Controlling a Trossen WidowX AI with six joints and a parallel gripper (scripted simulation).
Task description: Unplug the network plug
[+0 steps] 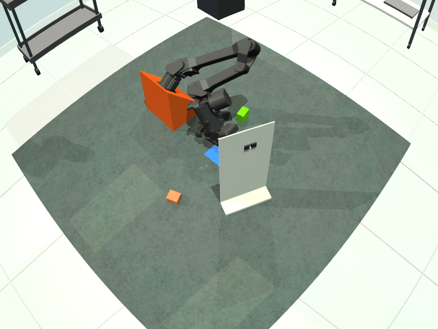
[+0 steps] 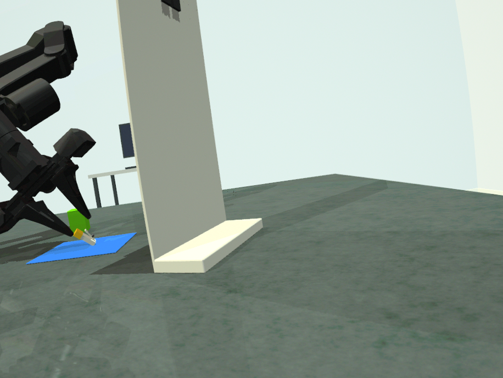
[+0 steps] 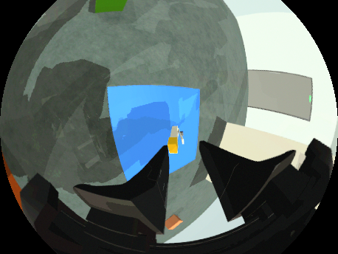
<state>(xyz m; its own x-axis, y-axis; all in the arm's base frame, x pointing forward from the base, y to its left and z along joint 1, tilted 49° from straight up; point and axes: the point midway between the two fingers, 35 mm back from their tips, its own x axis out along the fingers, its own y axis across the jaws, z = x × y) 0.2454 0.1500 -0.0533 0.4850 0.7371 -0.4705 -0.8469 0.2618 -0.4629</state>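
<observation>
Right now my gripper tip is 1 cm above the network plug. The rest, counted from my gripper tip: upright panel (18 cm ahead, 7 cm to the right, 14 cm above); blue marked square (3 cm below).
</observation>
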